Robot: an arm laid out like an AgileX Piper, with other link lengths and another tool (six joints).
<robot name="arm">
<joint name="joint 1" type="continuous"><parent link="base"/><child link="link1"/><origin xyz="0 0 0.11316"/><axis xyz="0 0 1"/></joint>
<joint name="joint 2" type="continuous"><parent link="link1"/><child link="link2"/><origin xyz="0 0 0" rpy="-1.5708 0 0"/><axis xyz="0 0 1"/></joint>
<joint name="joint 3" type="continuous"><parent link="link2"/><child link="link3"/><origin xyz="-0.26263 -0.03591 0"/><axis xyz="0 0 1"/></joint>
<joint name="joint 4" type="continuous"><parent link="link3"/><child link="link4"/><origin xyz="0.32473 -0.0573 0" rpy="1.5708 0 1.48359"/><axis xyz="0 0 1"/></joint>
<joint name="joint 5" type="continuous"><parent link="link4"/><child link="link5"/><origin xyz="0 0 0" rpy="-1.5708 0 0"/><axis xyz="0 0 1"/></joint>
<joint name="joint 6" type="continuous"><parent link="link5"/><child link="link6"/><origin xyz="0 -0.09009 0" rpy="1.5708 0 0"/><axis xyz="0 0 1"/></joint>
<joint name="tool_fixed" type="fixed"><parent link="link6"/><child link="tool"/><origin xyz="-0.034 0.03 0.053" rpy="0 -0.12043 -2.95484"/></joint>
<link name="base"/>
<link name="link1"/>
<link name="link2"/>
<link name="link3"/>
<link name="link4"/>
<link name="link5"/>
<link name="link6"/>
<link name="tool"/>
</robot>
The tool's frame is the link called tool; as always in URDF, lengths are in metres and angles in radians. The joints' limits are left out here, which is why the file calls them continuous.
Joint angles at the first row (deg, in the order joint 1, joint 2, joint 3, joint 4, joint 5, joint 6):
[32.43, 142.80, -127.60, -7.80, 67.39, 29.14]
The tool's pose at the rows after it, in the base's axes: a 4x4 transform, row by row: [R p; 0 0 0 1], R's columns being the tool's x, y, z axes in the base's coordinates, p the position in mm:
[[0.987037, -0.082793, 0.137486, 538.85], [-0.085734, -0.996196, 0.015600, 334.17], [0.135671, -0.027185, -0.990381, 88.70], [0, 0, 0, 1]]
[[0.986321, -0.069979, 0.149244, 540.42], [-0.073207, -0.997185, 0.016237, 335.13], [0.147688, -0.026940, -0.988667, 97.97], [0, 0, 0, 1]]
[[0.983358, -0.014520, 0.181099, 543.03], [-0.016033, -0.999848, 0.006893, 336.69], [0.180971, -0.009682, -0.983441, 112.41], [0, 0, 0, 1]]
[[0.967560, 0.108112, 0.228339, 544.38], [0.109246, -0.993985, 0.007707, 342.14], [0.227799, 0.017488, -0.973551, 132.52], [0, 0, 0, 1]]
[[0.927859, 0.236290, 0.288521, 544.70], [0.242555, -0.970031, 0.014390, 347.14], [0.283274, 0.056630, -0.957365, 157.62], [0, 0, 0, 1]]
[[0.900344, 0.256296, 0.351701, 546.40], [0.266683, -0.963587, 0.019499, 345.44], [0.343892, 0.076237, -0.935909, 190.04], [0, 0, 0, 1]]
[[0.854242, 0.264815, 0.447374, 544.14], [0.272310, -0.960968, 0.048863, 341.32], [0.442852, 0.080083, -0.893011, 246.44], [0, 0, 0, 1]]
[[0.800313, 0.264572, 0.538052, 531.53], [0.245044, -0.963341, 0.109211, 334.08], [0.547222, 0.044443, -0.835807, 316.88], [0, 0, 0, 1]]
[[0.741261, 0.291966, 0.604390, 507.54], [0.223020, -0.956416, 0.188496, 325.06], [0.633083, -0.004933, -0.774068, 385.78], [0, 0, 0, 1]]
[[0.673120, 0.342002, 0.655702, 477.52], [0.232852, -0.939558, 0.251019, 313.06], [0.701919, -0.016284, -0.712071, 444.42], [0, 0, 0, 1]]
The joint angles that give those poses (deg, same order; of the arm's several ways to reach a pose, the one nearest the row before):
[32.43, 142.84, -128.63, -8.19, 68.28, 28.88]
[32.43, 142.84, -130.11, -8.42, 69.11, 28.05]
[32.43, 142.84, -132.35, -9.54, 69.85, 24.78]
[32.43, 142.93, -135.57, -10.18, 70.17, 17.33]
[32.43, 142.81, -139.14, -10.82, 70.26, 9.13]
[32.43, 141.62, -141.94, -12.34, 70.76, 7.31]
[32.43, 138.61, -145.06, -13.76, 70.76, 5.92]
[32.43, 133.91, -147.58, -13.57, 70.76, 5.51]
[32.43, 128.33, -148.89, -11.54, 70.76, 4.18]
[32.43, 122.49, -148.90, -9.66, 70.75, 1.04]

